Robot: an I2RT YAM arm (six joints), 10 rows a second.
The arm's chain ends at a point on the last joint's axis. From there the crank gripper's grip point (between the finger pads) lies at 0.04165 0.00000 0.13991 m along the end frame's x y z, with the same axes.
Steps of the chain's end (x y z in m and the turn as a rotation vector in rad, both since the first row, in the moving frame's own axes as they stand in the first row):
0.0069, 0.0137, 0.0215, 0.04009, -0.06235, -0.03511
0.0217, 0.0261, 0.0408, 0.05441, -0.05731, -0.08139
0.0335, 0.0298, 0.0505, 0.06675, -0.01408, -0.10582
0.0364, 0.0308, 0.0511, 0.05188, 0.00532, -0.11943
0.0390, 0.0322, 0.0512, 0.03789, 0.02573, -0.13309
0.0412, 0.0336, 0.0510, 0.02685, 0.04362, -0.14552
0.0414, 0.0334, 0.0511, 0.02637, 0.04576, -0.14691
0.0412, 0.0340, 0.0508, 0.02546, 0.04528, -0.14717
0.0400, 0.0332, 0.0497, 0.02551, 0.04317, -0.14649
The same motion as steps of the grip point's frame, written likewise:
-0.0020, 0.0067, 0.0237, 0.04009, -0.06235, -0.03511
0.0132, 0.0154, 0.0427, 0.05441, -0.05731, -0.08139
0.0308, 0.0162, 0.0506, 0.06675, -0.01408, -0.10582
0.0364, 0.0186, 0.0506, 0.05188, 0.00532, -0.11943
0.0419, 0.0212, 0.0499, 0.03789, 0.02573, -0.13309
0.0465, 0.0234, 0.0489, 0.02685, 0.04362, -0.14552
0.0470, 0.0232, 0.0489, 0.02637, 0.04576, -0.14691
0.0468, 0.0239, 0.0487, 0.02546, 0.04528, -0.14717
0.0453, 0.0231, 0.0477, 0.02551, 0.04317, -0.14649

